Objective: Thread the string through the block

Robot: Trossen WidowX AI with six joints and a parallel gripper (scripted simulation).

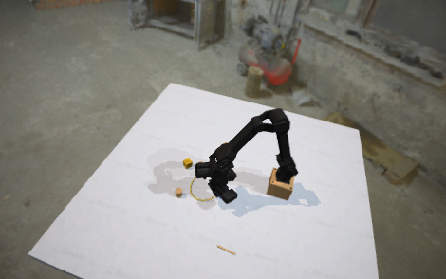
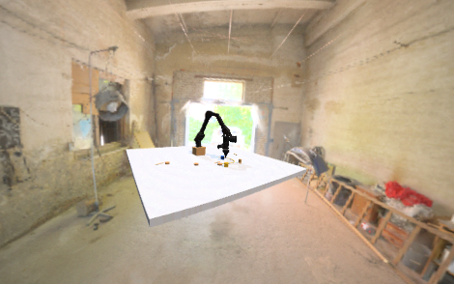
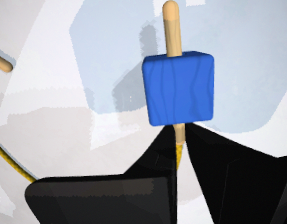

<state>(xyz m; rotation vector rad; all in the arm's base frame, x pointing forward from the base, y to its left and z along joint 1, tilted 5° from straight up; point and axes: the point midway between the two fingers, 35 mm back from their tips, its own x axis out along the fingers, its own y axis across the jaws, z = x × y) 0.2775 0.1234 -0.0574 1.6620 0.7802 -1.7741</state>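
The blue block is 2 cm behind my gripper tip and 2 cm to the right of it. The rest, counted from my gripper tip: loose stick 10 cm behind, 24 cm to the left, 1 cm below; round wooden button 11 cm ahead, 17 cm to the right, 1 cm below; yellow cube 17 cm ahead, 15 cm to the right.
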